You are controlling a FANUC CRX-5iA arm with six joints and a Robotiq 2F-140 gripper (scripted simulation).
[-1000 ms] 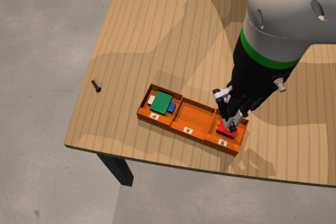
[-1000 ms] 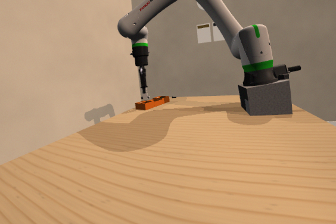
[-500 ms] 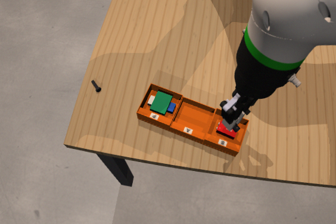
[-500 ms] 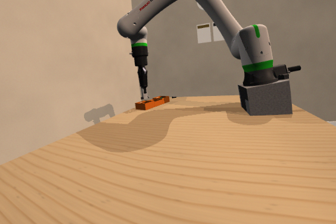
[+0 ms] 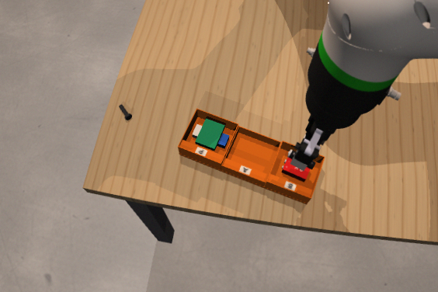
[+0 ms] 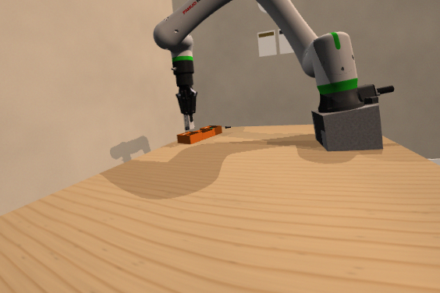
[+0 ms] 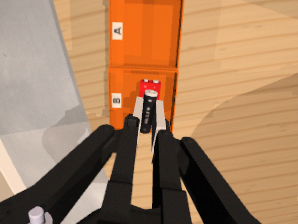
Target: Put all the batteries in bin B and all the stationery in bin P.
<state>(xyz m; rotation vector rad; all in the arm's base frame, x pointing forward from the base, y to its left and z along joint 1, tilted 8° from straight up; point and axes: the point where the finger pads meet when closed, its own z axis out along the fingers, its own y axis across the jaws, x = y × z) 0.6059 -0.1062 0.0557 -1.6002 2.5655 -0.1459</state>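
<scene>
The black cylindrical battery lies 30 mm below my hand. From my hand the other things lie so: orange bin row (20 mm behind, 80 mm to the right, 70 mm below); then red battery pack (10 mm to the right, 80 mm below); then green pad (50 mm behind, 160 mm to the right, 70 mm below).
</scene>
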